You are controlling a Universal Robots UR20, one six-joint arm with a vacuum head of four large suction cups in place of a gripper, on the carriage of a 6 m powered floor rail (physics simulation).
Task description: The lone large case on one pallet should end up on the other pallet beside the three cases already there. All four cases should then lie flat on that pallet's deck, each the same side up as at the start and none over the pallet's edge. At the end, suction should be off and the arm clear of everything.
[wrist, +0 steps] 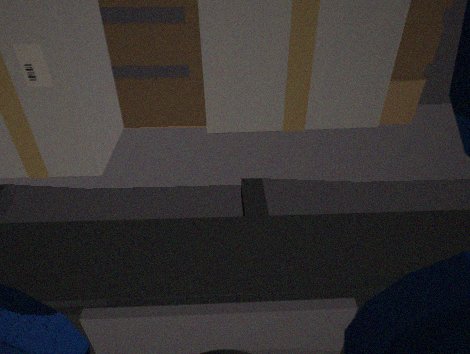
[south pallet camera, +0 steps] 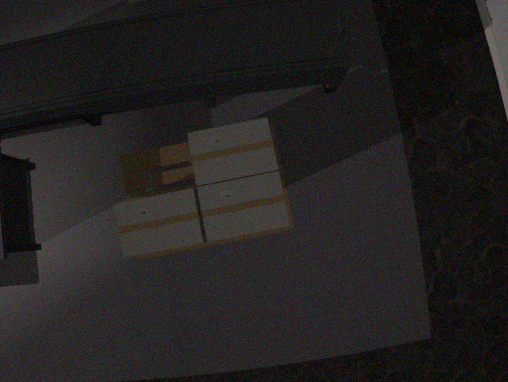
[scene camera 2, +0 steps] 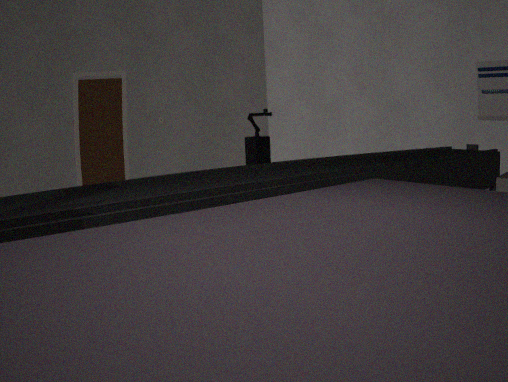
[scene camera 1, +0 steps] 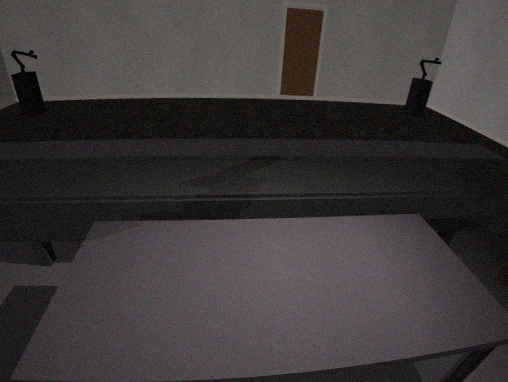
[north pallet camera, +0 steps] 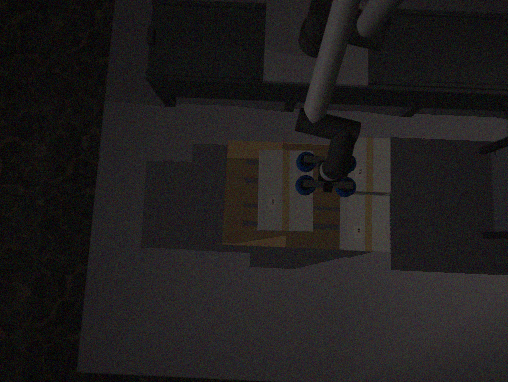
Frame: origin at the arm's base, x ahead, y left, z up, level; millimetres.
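Seen in the pictures: hand, tool point: [wrist: 214, 230]; arm's base, link origin: [north pallet camera: 316, 40].
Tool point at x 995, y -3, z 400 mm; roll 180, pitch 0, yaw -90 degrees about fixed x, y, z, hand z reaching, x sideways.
Observation:
Offsets run from my tool point to a thing's top centre. Level surfaces: height alone.
The lone large case {dx +10, dy -158, dz -562 mm} [north pallet camera: 272, 170] [wrist: 245, 65], white with a tan tape stripe, lies flat on the north pallet [north pallet camera: 240, 197] [wrist: 157, 100]. My suction head [north pallet camera: 326, 174] is open and holds nothing; its four blue cups hang above the gap at the case's right, partly over the case in the north pallet camera. Blue cup edges show in the wrist view. In the south pallet camera, three white taped cases, one back right [south pallet camera: 235, 165], one front right [south pallet camera: 245, 221] and one front left [south pallet camera: 160, 232], lie flat on the south pallet [south pallet camera: 141, 172]. Its back left deck is bare.
Two other white cases, a back one {dx -198, dy +422, dz -581 mm} [north pallet camera: 360, 150] and a front one {dx +208, dy +423, dz -604 mm} [north pallet camera: 355, 215], stand along the north pallet's right edge. The dark rail [north pallet camera: 210, 45] [south pallet camera: 200, 60] runs behind both pallets. A pale table {dz -440 mm} [scene camera 1: 275, 300] [scene camera 2: 250, 275] fills the scene views' foreground.

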